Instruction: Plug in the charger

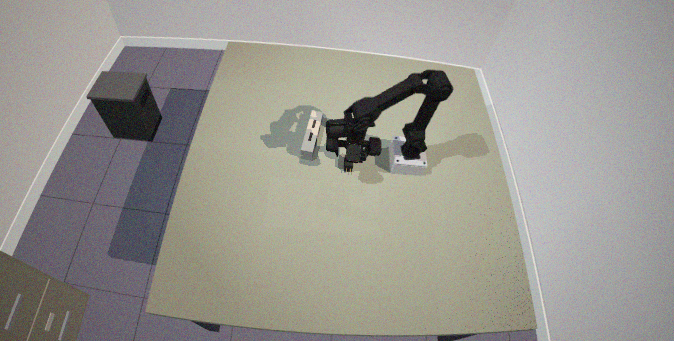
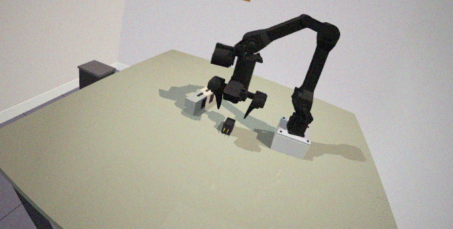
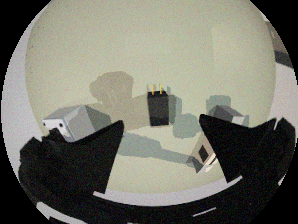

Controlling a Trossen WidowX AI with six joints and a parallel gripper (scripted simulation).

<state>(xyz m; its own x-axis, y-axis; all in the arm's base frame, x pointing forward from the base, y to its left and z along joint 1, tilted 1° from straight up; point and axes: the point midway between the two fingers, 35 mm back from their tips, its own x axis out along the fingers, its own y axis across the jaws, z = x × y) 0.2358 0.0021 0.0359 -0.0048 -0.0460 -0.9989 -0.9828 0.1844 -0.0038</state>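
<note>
My gripper tip is 50 mm above the dark charger and 10 mm to the right of it.
</note>
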